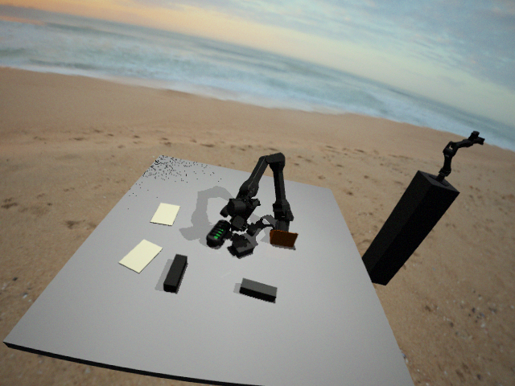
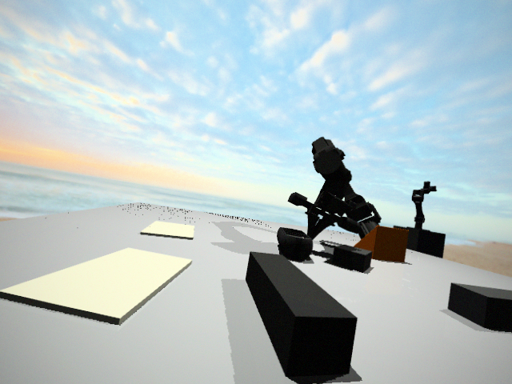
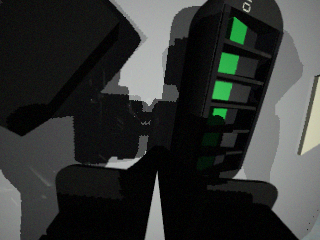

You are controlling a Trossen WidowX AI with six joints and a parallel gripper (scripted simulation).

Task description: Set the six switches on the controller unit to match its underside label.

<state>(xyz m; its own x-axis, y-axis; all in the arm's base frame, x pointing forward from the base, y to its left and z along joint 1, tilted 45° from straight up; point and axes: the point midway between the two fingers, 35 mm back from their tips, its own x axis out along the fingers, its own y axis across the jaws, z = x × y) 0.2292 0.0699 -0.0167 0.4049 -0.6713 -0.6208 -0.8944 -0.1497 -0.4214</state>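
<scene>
Right now the small dark block is 9 cm to the left of my gripper tip, 7 cm behind it and 1 cm below it. Round my gripper tip: long black block (30 cm to the left, 15 cm ahead); grey block (28 cm to the left, 18 cm behind).
</scene>
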